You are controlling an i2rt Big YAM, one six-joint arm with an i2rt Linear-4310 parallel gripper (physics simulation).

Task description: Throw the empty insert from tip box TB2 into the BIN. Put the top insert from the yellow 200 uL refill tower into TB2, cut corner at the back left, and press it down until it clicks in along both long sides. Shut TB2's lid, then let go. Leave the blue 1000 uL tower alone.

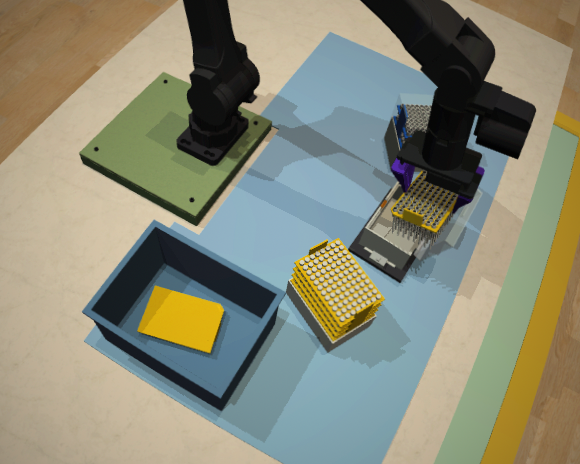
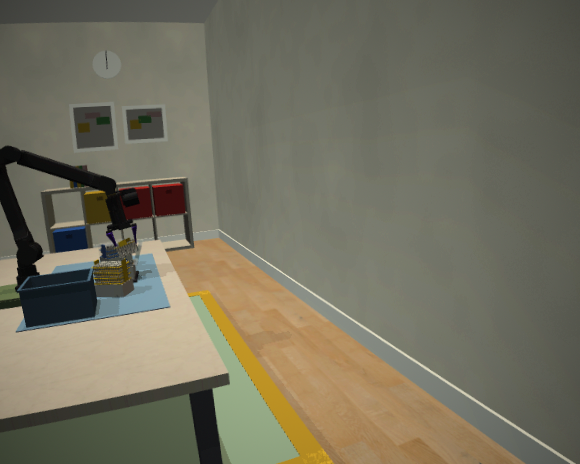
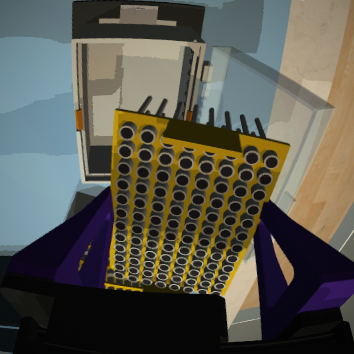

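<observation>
My gripper (image 1: 432, 192) (image 2: 125, 243) (image 3: 184, 197) is shut on a yellow tip insert (image 1: 425, 206) (image 3: 186, 187), one purple finger at each long side. The insert is above TB2 (image 1: 387, 254) (image 3: 78, 90), its tips pointing down. It looks turned slightly against the box; whether the tips reach inside is unclear. TB2's clear lid (image 1: 462, 220) (image 3: 265, 100) stands open on the right. The yellow refill tower (image 1: 337, 282) (image 2: 112, 275) stands between TB2 and the BIN (image 1: 155, 362) (image 2: 60, 305). The empty yellow insert (image 1: 180, 320) lies in the BIN. The insert's cut corner cannot be made out.
The blue tower (image 1: 401, 125) stands behind TB2, partly hidden by the arm. The arm's base is on a green board (image 1: 130, 125) at the left. A blue mat (image 1: 350, 410) lies under the boxes and the BIN. The table's edge runs along the right.
</observation>
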